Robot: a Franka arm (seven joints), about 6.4 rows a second.
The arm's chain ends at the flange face. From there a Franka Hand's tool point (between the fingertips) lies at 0.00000 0.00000 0.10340 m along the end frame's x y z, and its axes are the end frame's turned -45 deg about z.
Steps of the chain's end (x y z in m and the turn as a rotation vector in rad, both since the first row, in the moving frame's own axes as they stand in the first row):
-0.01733, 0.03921, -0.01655, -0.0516, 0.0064, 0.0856
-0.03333, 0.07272, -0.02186, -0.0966, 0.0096, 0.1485
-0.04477, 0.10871, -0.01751, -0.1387, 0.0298, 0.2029
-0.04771, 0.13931, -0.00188, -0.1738, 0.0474, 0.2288
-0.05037, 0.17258, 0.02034, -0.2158, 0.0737, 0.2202
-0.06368, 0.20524, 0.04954, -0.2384, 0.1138, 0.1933
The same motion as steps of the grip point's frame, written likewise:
-0.04346, 0.01956, -0.01669, -0.0410, -0.0320, 0.0856
-0.08189, 0.03511, -0.02235, -0.0751, -0.0615, 0.1485
-0.11765, 0.05660, -0.01855, -0.1191, -0.0770, 0.2029
-0.14319, 0.07967, -0.00355, -0.1564, -0.0894, 0.2288
-0.17018, 0.10610, 0.01767, -0.2047, -0.1005, 0.2202
-0.20157, 0.12452, 0.04596, -0.2490, -0.0881, 0.1933

